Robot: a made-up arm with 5 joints.
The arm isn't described. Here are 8 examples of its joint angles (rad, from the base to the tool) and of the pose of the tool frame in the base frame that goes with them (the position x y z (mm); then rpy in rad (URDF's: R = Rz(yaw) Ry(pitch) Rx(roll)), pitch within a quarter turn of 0, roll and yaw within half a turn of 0).
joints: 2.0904 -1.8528 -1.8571 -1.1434 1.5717
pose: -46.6 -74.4 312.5 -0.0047 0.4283 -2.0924
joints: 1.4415 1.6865 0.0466 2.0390 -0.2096
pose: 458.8 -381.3 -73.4 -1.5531 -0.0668 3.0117
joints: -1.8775 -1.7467 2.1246 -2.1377 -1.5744
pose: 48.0 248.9 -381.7 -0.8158 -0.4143 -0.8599
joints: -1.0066 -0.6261 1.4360 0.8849 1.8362
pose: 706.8 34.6 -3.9 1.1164 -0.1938 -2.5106
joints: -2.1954 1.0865 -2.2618 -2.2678 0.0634
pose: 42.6 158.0 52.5 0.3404 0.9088 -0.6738
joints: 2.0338 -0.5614 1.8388 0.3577 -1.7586
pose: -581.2 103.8 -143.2 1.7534 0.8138 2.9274
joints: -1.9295 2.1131 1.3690 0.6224 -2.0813
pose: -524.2 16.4 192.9 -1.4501 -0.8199 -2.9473
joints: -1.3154 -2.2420 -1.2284 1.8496 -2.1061
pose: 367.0 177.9 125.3 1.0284 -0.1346 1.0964
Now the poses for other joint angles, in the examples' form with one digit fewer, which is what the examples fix.
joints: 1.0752 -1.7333 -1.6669 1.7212 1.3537
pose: 166 -384 96 3.075 0.067 2.062
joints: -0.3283 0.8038 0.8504 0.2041 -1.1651
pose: 97 140 608 0.081 -0.959 0.262
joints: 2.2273 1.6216 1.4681 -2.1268 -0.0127
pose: 154 -227 216 -2.862 -0.984 0.679
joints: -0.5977 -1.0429 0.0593 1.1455 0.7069
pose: 650 -184 275 1.711 0.449 2.482
